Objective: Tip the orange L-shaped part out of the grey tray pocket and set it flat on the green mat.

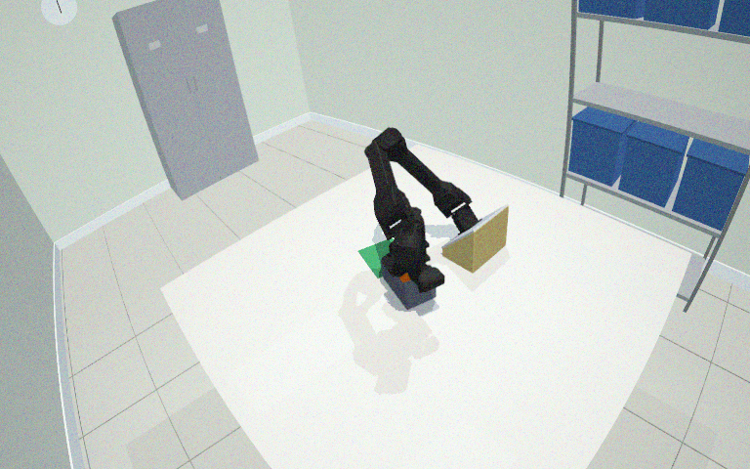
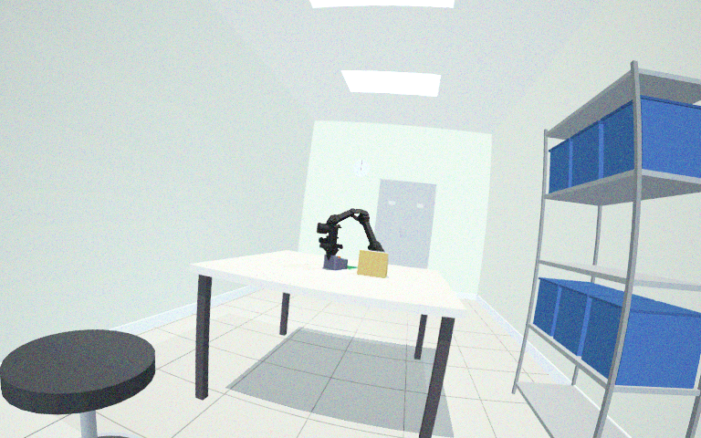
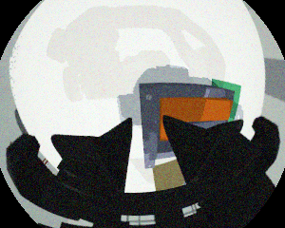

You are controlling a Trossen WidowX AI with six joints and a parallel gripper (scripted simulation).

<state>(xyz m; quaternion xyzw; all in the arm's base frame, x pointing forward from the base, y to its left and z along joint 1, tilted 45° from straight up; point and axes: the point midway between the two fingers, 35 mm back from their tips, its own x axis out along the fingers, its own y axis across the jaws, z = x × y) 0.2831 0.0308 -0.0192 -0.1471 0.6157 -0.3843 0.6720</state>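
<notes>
My gripper tip is 5 cm to the left of the orange L-shaped part, 2 cm past it and 1 cm above it. From my gripper tip the other things lie so: green mat: 21 cm to the right, 8 cm behind, 7 cm below.
</notes>
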